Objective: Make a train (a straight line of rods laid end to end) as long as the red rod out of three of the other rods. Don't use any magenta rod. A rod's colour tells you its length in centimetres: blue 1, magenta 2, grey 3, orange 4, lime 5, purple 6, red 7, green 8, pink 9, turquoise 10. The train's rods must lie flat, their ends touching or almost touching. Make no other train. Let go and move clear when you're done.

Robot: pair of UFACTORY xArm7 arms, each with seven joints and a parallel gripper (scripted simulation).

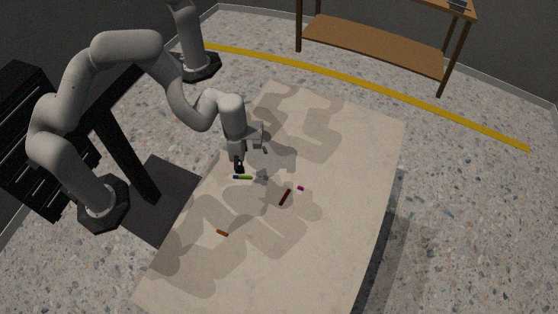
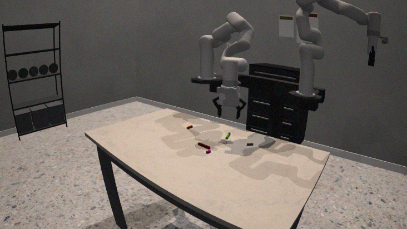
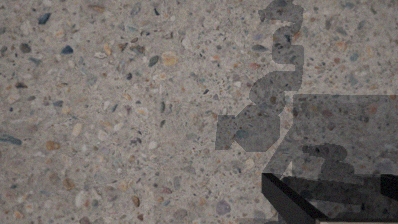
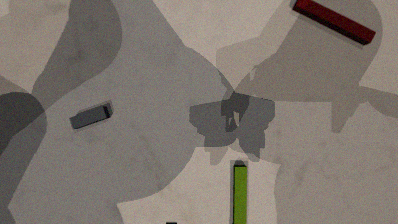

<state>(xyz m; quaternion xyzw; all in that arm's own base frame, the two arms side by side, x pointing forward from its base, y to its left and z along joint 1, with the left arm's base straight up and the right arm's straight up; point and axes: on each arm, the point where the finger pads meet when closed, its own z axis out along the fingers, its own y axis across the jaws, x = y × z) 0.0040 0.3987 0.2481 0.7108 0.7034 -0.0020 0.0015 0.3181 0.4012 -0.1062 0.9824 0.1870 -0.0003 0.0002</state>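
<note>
The lime rod lies 110 mm below my right hand. From my right hand the other things lie so: red rod 170 mm ahead, 30 mm to the right, 110 mm below; then grey rod 30 mm ahead, 140 mm to the left, 110 mm below; then magenta rod 210 mm ahead, 20 mm to the left, 110 mm below.
</note>
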